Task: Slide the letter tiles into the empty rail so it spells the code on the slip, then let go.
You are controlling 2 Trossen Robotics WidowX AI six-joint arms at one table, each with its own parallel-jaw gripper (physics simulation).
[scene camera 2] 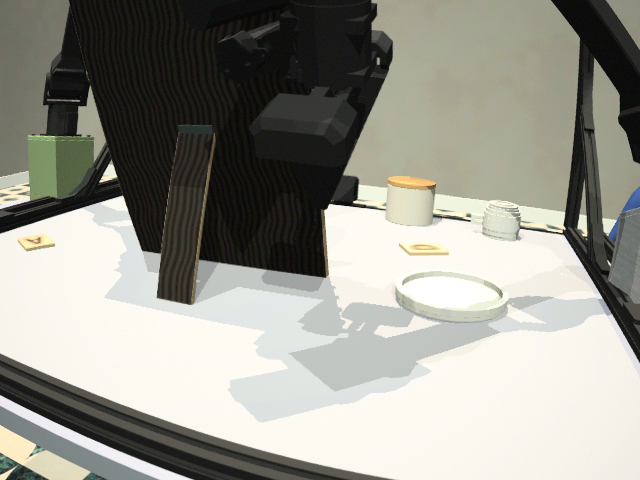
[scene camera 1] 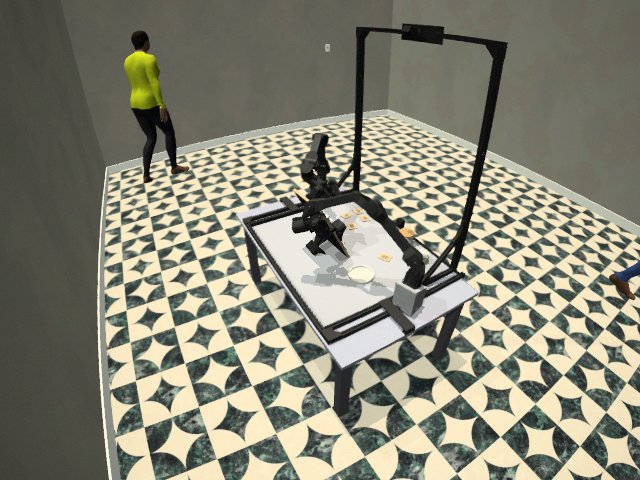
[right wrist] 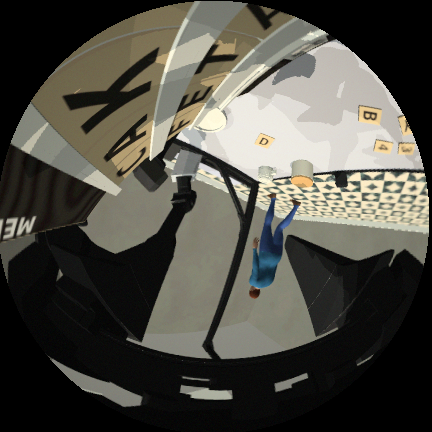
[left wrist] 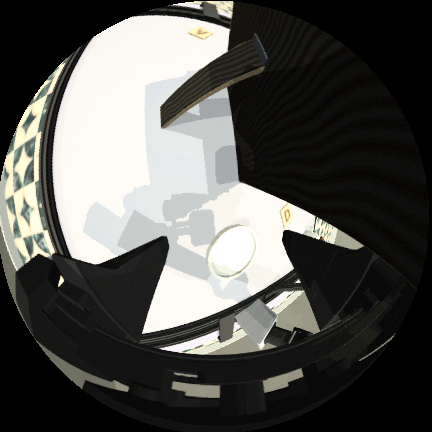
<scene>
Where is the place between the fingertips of my left gripper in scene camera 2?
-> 336, 173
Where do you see a dark board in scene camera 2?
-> At 152, 77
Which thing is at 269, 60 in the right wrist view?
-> A pale rail.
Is my right gripper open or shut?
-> Open.
</scene>
